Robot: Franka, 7 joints.
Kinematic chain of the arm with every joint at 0, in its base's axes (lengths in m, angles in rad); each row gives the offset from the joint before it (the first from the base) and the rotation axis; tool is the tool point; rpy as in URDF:
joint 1: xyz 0 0 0.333 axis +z
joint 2: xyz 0 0 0 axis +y
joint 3: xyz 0 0 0.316 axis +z
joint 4: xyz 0.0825 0 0 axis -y
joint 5: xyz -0.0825 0 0.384 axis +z
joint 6: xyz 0 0 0 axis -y
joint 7: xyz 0.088 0 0 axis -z
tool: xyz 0 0 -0.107 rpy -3.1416 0 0
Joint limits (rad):
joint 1: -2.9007..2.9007
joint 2: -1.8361..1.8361
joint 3: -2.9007..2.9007
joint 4: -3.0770..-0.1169
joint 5: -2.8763..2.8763
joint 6: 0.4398..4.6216
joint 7: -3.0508..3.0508
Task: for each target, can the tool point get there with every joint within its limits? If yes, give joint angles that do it. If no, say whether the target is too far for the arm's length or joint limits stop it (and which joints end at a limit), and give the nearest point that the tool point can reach.
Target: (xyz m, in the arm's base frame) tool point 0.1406 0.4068 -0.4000
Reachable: no: joint limits stop it (at a limit: joint 2) | nearest point 0.1359 0.3931 -0.3439 | short by 0.058 m
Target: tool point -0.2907 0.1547 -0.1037
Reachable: yes | joints 0.4583 -1.3991 2.4467 -2.3054 -0.9436 3.4029 0.8880
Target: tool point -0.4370 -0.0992 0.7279
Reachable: yes | joints 2.3500 1.1175 2.2143 -1.2461 -0.1984 0.8217 -0.1052
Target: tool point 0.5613 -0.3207 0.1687
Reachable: yes | joints 2.2397 -1.3220 -2.1639 -0.9509 2.0857 4.1542 2.0661
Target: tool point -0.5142 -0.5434 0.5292
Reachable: yes | joints -2.2202 0.5895 0.0074 -1.1752 -1.4974 1.7935 -1.4140
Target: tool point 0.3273 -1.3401 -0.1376
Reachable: no: too far | nearest point 0.1926 -0.7888 0.0560 | short by 0.600 m
